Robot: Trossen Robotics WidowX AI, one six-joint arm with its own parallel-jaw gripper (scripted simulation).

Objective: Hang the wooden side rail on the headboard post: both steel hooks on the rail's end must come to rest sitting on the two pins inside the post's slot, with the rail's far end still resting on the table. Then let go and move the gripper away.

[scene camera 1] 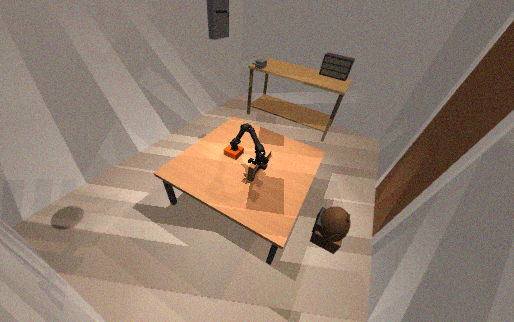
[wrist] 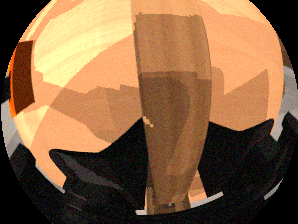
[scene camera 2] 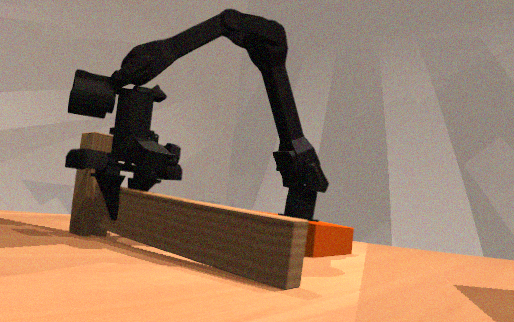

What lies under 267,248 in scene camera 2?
A wooden side rail.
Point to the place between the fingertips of the gripper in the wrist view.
163,118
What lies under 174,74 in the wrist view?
A wooden side rail.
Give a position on a headboard post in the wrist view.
151,200
